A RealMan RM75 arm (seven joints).
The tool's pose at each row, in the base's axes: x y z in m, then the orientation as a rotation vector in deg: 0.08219 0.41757 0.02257 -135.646 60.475 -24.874; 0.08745 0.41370 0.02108 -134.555 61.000 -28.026; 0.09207 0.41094 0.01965 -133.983 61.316 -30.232; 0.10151 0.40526 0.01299 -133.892 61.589 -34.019; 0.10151 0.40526 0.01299 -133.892 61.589 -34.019; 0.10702 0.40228 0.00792 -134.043 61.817 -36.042; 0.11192 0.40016 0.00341 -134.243 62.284 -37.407; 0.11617 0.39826 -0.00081 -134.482 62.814 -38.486; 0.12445 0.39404 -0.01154 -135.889 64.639 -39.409; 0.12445 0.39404 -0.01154 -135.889 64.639 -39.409; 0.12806 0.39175 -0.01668 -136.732 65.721 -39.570; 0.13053 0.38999 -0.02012 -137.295 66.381 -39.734
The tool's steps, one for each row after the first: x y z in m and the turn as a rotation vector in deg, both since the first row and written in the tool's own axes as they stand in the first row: 0.00622 -0.00009 0.00249 1.201 2.180 0.088; 0.01118 -0.00046 0.00498 1.869 3.737 0.036; 0.02106 0.00093 0.01313 2.315 6.483 -0.582; 0.02106 0.00093 0.01313 2.315 6.483 -0.582; 0.02647 0.00221 0.01896 2.318 8.009 -0.948; 0.03088 0.00305 0.02431 2.092 9.147 -1.052; 0.03473 0.00400 0.02919 1.769 10.106 -1.074; 0.04242 0.00754 0.04058 -0.115 11.501 -0.785; 0.04242 0.00754 0.04058 -0.115 11.501 -0.785; 0.04607 0.00961 0.04579 -1.278 12.054 -0.539; 0.04873 0.01109 0.04922 -2.023 12.444 -0.425
